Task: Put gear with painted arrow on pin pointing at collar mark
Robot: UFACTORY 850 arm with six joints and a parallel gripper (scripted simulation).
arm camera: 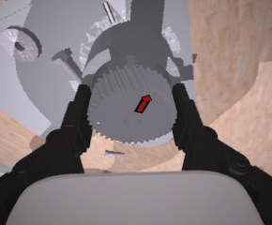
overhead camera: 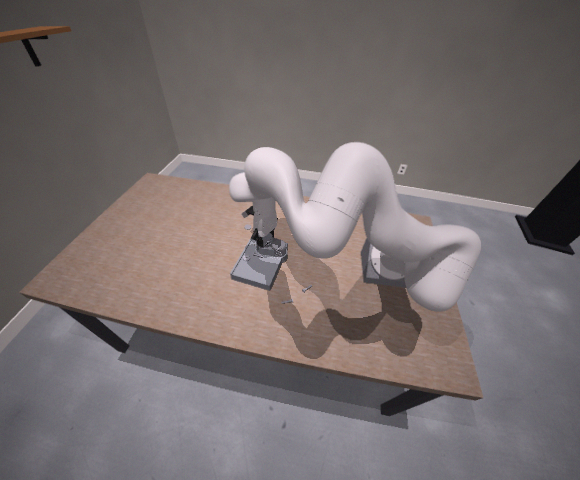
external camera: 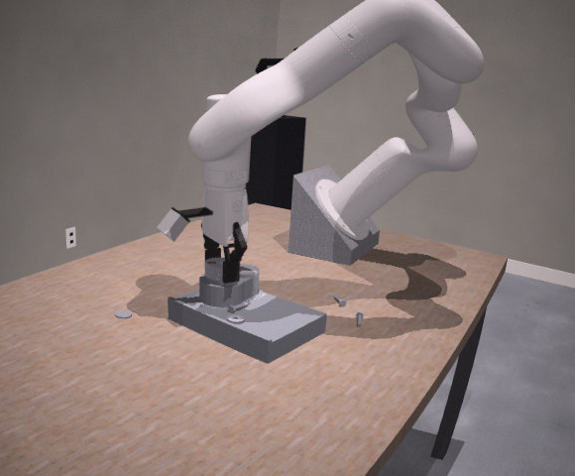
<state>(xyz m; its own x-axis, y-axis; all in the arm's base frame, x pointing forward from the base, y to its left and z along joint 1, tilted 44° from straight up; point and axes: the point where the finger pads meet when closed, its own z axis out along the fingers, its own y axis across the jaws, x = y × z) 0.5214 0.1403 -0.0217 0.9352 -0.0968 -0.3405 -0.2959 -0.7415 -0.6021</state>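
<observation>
My hand is right at the grey toothed gear. Round my hand: bolt: 20 mm ahead, 60 mm to the left, 60 mm below; then washer: 50 mm ahead, 90 mm to the left, 60 mm below.
</observation>
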